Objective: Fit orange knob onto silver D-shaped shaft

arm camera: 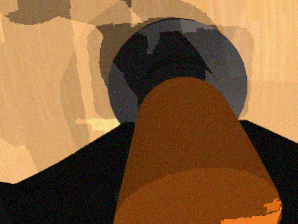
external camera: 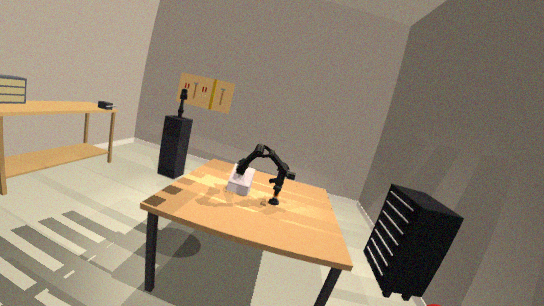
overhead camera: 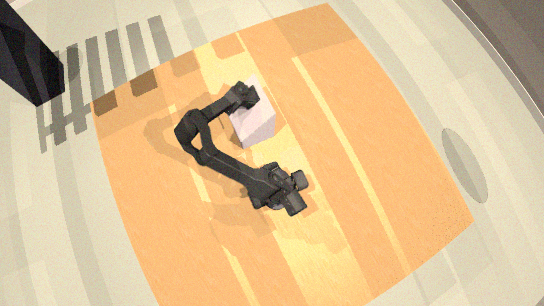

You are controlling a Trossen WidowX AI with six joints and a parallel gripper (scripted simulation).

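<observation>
My gripper tip is 30 mm below the orange knob. Round my gripper tip: dark round pedestal: 40 mm below.
</observation>
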